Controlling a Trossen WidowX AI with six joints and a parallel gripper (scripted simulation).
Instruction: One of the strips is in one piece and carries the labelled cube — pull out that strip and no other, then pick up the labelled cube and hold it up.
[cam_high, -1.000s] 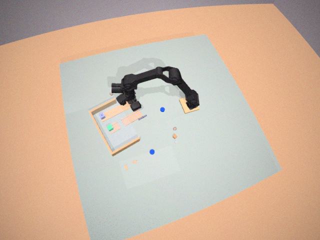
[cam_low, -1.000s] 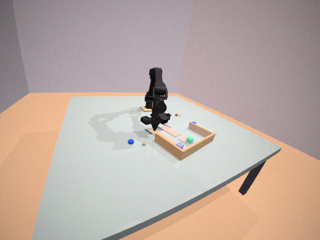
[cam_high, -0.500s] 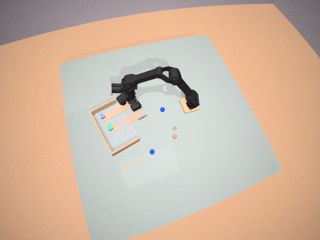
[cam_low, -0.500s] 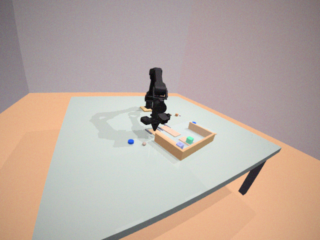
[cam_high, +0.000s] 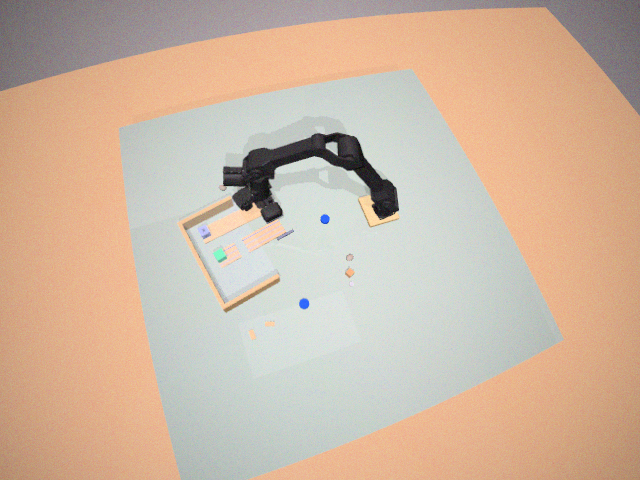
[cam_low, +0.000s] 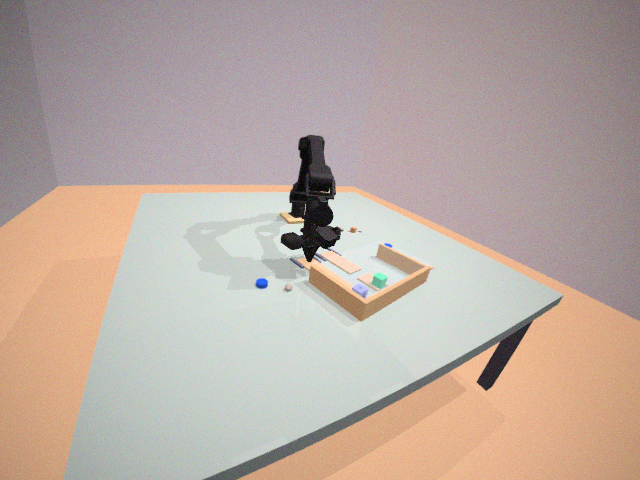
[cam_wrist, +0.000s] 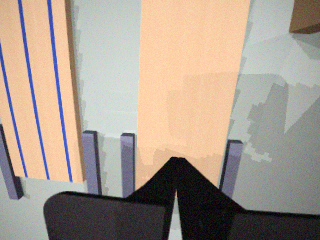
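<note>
Right now the lavender cube is 21 cm ahead of my gripper tip, 2 cm to the left of it and 2 cm above it. From my gripper tip the other things lie so: small orange cube (33 cm to the left, 16 cm behind); strip (10 cm to the left, 4 cm ahead).
</note>
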